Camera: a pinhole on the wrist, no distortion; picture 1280 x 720 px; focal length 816.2 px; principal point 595.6 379.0 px. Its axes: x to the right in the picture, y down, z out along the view. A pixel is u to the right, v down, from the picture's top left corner.
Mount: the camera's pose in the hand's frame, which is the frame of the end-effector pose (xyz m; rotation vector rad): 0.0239 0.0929 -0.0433 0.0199 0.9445 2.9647
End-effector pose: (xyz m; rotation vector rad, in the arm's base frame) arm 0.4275 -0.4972 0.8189 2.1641 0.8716 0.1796
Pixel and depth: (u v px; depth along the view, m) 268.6 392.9 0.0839
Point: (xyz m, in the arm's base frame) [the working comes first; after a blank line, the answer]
In the camera's frame: -0.0336 0.0014 0.0839

0.5559 -0.5393 0.8917
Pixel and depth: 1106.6 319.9 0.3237
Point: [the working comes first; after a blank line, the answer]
In the camera's frame: 0.2027 -0.0234 0.3237

0.5406 -0.8754 0.9196
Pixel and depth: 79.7 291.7 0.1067
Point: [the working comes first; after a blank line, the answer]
In the camera's frame: -0.0674 -0.0114 0.1067

0.5982 -0.5344 0.8951
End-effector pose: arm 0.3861 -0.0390 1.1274 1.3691 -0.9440 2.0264
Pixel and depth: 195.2 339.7 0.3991
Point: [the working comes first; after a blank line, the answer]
In the camera's frame: -0.1958 -0.0192 0.3991

0.2149 -0.4506 1.3212
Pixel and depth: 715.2 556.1 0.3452
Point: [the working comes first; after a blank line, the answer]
In the camera's frame: 0.0506 0.0749 0.3452

0.3843 -0.4051 1.1170
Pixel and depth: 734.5 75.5 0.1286
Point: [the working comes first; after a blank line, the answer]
In the camera's frame: 0.0219 -0.0478 0.1286

0.2513 -0.1948 1.0875
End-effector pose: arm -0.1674 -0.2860 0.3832 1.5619 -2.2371 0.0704
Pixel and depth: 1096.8 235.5 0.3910
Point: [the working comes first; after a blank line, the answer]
In the camera's frame: 0.2401 -0.0687 0.3910

-0.5270 -0.0247 0.1655
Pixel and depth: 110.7 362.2 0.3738
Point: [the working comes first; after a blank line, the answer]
In the camera's frame: -0.2221 -0.0077 0.3738

-0.5978 -0.4665 0.2973
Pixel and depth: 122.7 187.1 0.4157
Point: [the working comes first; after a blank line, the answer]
In the camera's frame: -0.2409 -0.0977 0.4157

-0.6869 -0.4451 0.3399
